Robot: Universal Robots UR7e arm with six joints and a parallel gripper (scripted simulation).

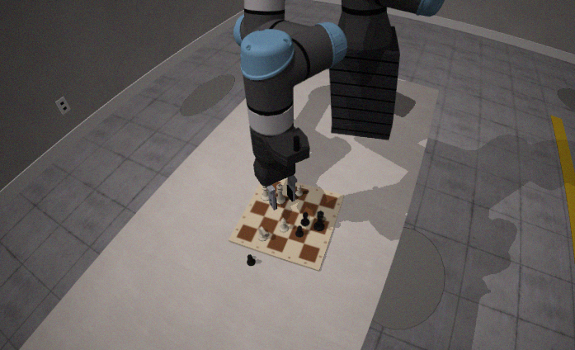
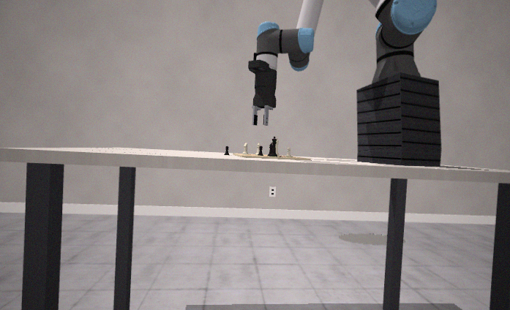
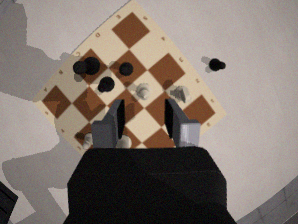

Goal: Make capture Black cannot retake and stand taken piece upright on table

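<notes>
Right now my hand is 30 mm past the chessboard and 120 mm above it. From my hand the other things lie so: black king: 30 mm behind, 80 mm to the left, 90 mm below.
</notes>
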